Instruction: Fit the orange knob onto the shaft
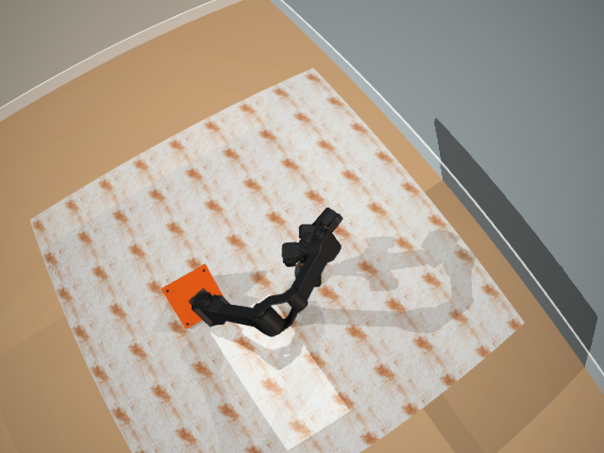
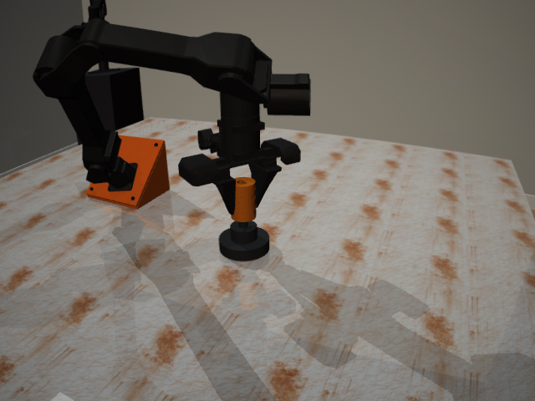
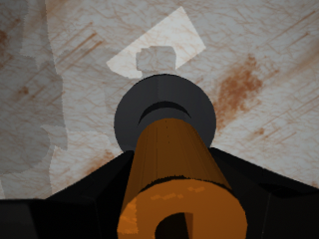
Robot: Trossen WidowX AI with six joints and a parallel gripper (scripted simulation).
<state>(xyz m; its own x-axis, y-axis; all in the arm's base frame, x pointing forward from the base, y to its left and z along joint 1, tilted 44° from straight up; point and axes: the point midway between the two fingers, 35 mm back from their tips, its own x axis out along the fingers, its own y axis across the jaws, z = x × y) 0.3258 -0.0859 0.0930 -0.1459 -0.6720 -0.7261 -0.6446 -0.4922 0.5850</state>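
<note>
Now: the orange knob 2 cm above my gripper tip. From my gripper tip the other things lie so: dark round pedestal (4 cm below).
</note>
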